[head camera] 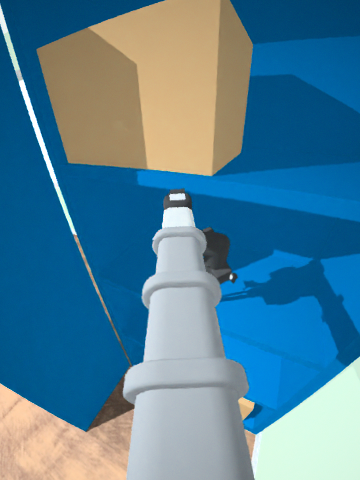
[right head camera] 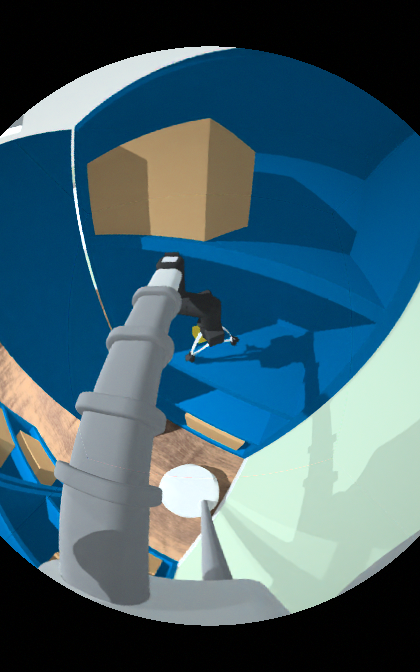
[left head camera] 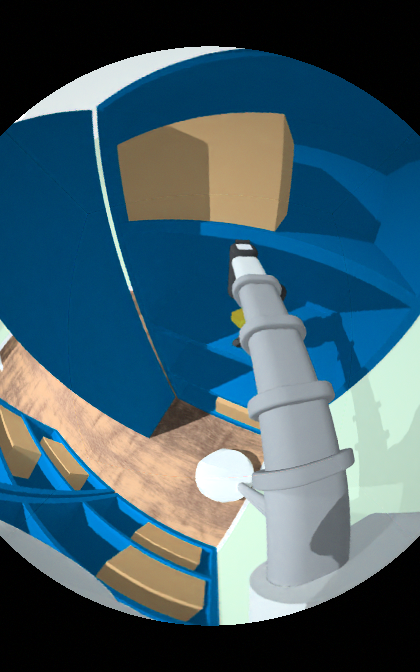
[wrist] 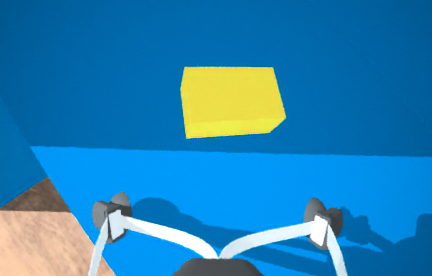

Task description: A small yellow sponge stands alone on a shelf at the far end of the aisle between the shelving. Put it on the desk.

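The yellow sponge lies on a blue shelf. In the wrist view it is in the shaded part of the shelf, above and between the fingertips, with its long side roughly across the view. In the two side head views it is partly hidden by the arm or gripper. My gripper is open and empty, with its fingers wide apart, and sits on the near side of the sponge without touching it. In the head camera view the arm hides most of the gripper. The desk does not show.
A large cardboard box stands on the shelf above the arm. Blue side panels stand at left. Another box is on a lower shelf. A pale green wall is at right. A white round object is below.
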